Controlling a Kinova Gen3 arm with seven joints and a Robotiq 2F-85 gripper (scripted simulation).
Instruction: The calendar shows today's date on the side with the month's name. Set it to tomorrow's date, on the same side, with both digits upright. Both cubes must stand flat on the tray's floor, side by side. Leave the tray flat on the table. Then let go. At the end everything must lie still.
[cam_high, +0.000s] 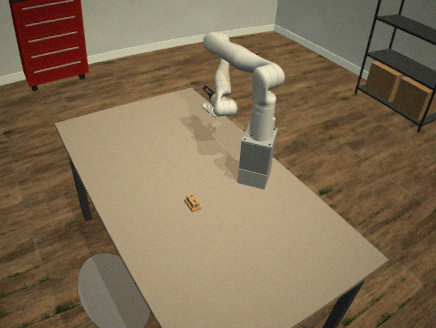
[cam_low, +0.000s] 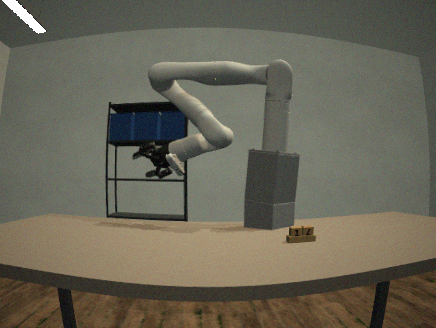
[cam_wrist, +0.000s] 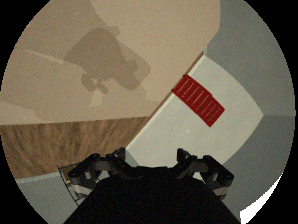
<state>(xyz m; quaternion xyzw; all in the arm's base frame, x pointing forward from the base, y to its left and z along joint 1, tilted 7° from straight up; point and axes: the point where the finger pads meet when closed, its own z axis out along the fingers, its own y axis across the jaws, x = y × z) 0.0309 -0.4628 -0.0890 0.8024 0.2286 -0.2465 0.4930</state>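
The wooden calendar tray is 290 mm ahead of my hand, 530 mm to the left of it and 200 mm below it.
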